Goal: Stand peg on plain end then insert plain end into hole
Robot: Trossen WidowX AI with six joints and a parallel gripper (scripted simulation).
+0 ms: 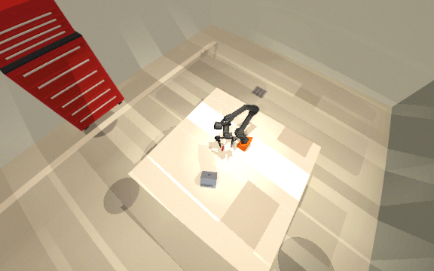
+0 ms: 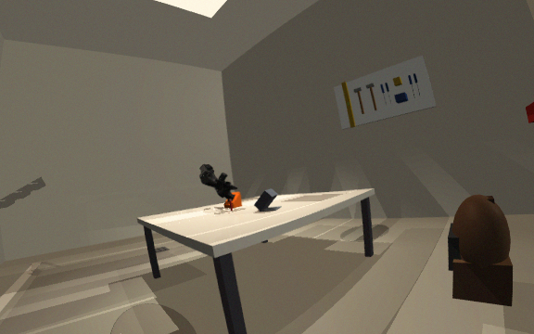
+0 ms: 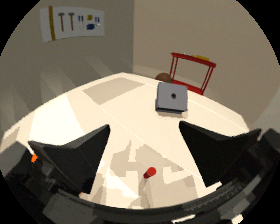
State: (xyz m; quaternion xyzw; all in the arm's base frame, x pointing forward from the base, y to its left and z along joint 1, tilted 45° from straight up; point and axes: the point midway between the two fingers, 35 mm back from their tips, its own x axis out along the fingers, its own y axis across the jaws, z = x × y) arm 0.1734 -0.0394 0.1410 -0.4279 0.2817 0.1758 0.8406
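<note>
Now: gripper tip 3 cm past the red peg, 4 cm to the left of it and 9 cm above it. From my gripper tip the other things lie so: grey sloped panel 27 cm ahead, 8 cm below.
</note>
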